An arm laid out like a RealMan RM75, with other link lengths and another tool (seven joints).
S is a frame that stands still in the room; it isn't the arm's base.
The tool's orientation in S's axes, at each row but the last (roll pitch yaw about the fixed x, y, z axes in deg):
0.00, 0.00, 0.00
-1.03, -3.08, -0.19
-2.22, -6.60, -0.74
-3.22, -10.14, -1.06
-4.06, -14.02, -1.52
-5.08, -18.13, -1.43
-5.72, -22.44, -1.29
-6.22, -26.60, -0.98
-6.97, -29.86, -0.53
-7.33, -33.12, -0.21
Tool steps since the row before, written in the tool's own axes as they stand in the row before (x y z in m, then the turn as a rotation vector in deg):
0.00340, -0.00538, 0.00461, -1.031, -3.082, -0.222
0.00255, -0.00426, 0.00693, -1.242, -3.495, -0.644
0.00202, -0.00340, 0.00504, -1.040, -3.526, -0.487
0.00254, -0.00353, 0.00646, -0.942, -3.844, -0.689
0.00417, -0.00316, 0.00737, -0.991, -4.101, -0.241
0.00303, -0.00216, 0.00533, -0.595, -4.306, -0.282
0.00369, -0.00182, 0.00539, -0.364, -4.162, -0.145
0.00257, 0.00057, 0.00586, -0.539, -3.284, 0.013
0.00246, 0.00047, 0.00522, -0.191, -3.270, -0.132
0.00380, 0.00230, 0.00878, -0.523, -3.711, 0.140
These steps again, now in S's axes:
0.00340, -0.00538, 0.00461, -1.031, -3.082, -0.222
0.00216, -0.00414, 0.00713, -1.221, -3.502, -0.647
0.00137, -0.00322, 0.00537, -1.039, -3.529, -0.467
0.00127, -0.00319, 0.00699, -0.916, -3.860, -0.630
0.00214, -0.00269, 0.00836, -1.082, -4.081, -0.192
0.00113, -0.00171, 0.00617, -0.704, -4.298, -0.090
0.00127, -0.00130, 0.00653, -0.533, -4.145, 0.111
-0.00026, 0.00121, 0.00630, -0.703, -3.252, 0.088
-0.00041, 0.00110, 0.00567, -0.328, -3.259, 0.135
-0.00140, 0.00341, 0.00912, -0.786, -3.660, 0.227

